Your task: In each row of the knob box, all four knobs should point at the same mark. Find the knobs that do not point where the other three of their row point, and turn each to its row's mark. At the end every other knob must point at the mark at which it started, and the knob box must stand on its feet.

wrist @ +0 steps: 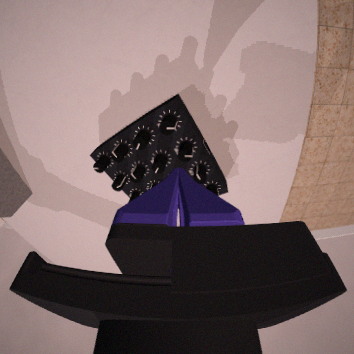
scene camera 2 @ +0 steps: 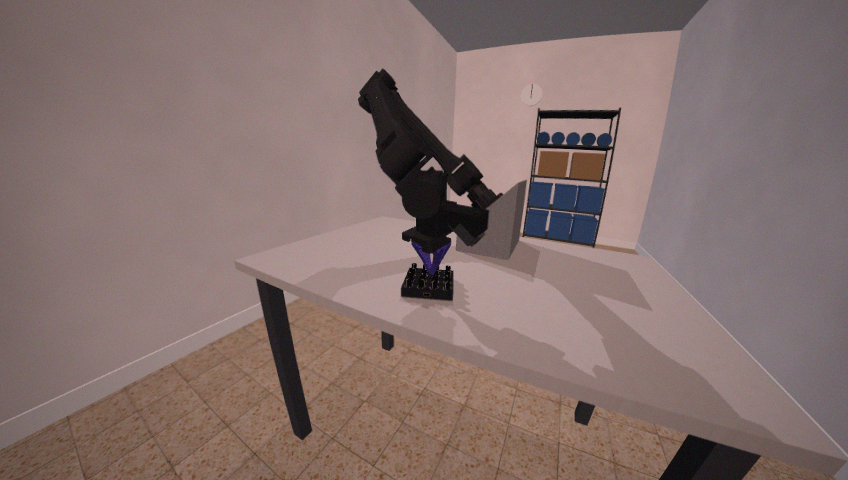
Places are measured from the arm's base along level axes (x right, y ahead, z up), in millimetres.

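Where they show: gripper, fingertip midpoint: [wrist: 177, 174] [scene camera 2: 431, 273]; arm's base, origin of the base link: [scene camera 2: 489, 207].
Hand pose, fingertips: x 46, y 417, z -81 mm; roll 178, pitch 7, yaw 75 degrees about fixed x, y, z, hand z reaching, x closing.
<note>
Each offset is from my fingertips to the top centre of the thing. "spot": to the spot under its first point. Level surfaces: height alone.
The black knob box @[dz -11, dx +15, dy -28 mm] [scene camera 2: 413, 293] [wrist: 189, 127] stands upright on the table, turned at an angle in the wrist view. Its knobs carry pale pointer lines inside rings of ticks. In the wrist view, the top corner knob @[dz -11, dx -35, dy -1 mm] [wrist: 169, 123] and the knob below it @[spot: dz -12, dx -14, dy +9 mm] [wrist: 186, 149] show near-horizontal lines; a further knob @[dz -11, dx +16, dy +14 mm] [wrist: 200, 171] shows a steeper line. Two neighbouring knobs [wrist: 142, 137] [wrist: 160, 161] both have lines slanting down-left. My gripper [scene camera 2: 432, 272] [wrist: 177, 174] is shut and empty, purple fingertips together, pointing down above the box. The fingers hide several knobs in the wrist view; their pointers cannot be read.
The pale table top @[dz -49 mm] [scene camera 2: 333, 267] [wrist: 55, 100] carries arm shadows. A grey block [scene camera 2: 496, 228] [wrist: 10, 185] stands behind the box, beside the arm's base. A shelf rack [scene camera 2: 580, 113] stands by the far wall. The table's edge and tiled floor [wrist: 320, 165] show at the right of the wrist view.
</note>
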